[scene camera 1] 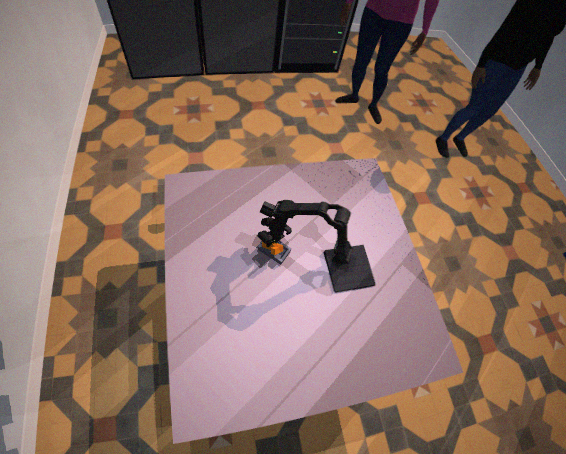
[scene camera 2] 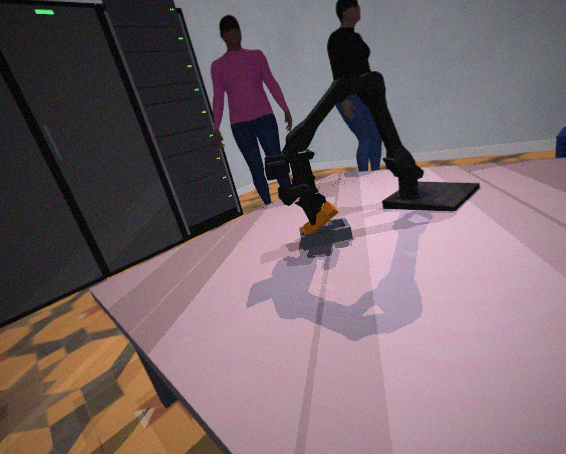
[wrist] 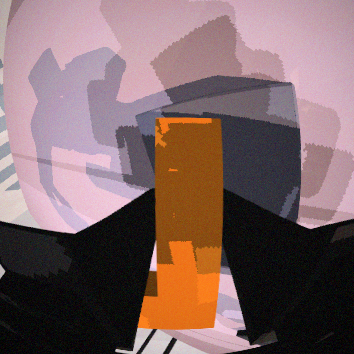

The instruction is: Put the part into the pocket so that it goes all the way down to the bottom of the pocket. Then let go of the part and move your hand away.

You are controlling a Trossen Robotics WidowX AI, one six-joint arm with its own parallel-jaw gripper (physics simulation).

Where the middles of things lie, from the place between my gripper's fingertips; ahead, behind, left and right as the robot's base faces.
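Orange block [wrist: 182, 293]: 2 cm above my hand, 2 cm to the left of it, 1 cm behind it.
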